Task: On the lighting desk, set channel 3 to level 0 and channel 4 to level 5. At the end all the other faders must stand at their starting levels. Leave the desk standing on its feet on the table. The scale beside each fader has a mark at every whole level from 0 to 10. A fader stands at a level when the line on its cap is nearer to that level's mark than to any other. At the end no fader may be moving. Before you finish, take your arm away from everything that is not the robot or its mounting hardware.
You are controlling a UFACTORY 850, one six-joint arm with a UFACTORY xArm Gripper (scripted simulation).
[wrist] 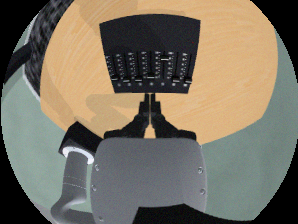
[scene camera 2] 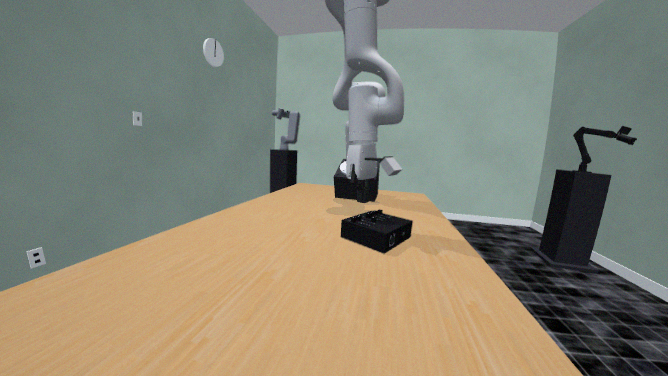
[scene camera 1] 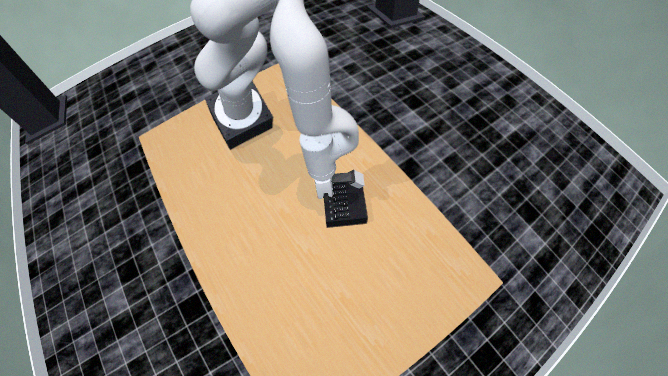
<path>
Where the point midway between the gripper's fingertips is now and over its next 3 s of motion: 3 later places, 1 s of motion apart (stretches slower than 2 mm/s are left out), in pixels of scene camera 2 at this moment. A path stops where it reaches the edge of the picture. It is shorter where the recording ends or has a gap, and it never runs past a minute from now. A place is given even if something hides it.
The gripper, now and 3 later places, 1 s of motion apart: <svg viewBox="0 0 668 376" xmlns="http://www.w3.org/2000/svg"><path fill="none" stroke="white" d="M362 202L361 206L361 210L361 214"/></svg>
</path>
